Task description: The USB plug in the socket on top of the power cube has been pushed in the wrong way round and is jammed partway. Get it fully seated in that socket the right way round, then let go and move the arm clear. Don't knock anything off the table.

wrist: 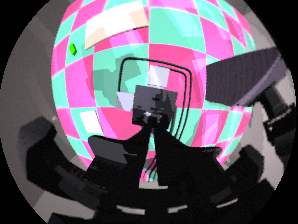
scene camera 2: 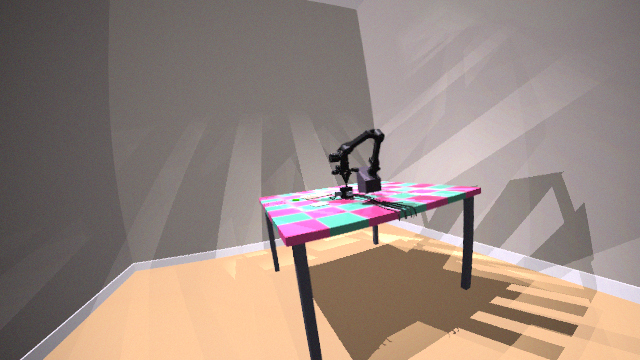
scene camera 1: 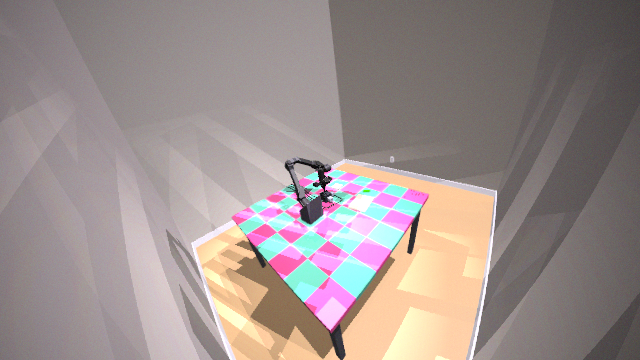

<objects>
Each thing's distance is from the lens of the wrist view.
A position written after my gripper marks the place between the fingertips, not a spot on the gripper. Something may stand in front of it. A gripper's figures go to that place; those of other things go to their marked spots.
my gripper point(wrist: 152, 124): 10 cm
pale flat sheet point(wrist: 100, 27): 35 cm
</objects>
